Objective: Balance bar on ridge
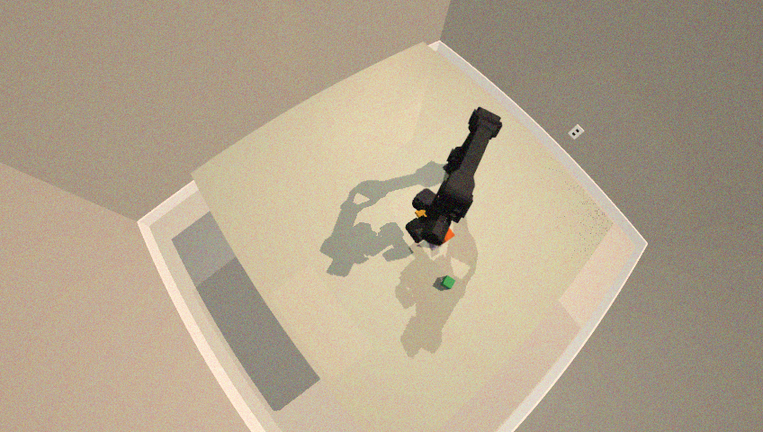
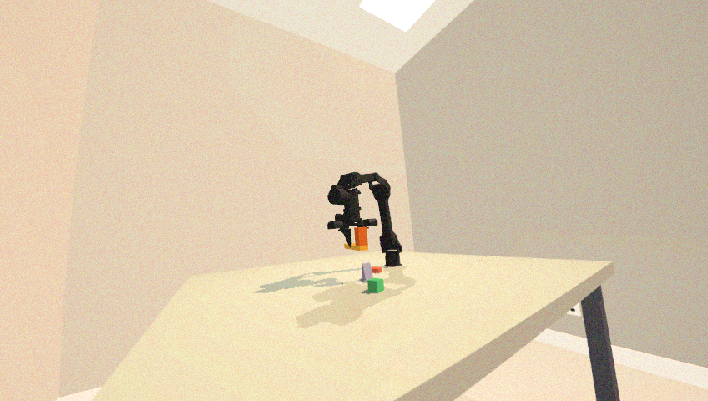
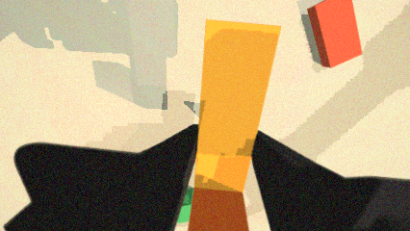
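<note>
My gripper tip is 12 cm past the flat red block, 11 cm above it and 7 cm to the left of it. Also, from my gripper tip: green cube (18 cm to the left, 10 cm below, 5 cm ahead).
</note>
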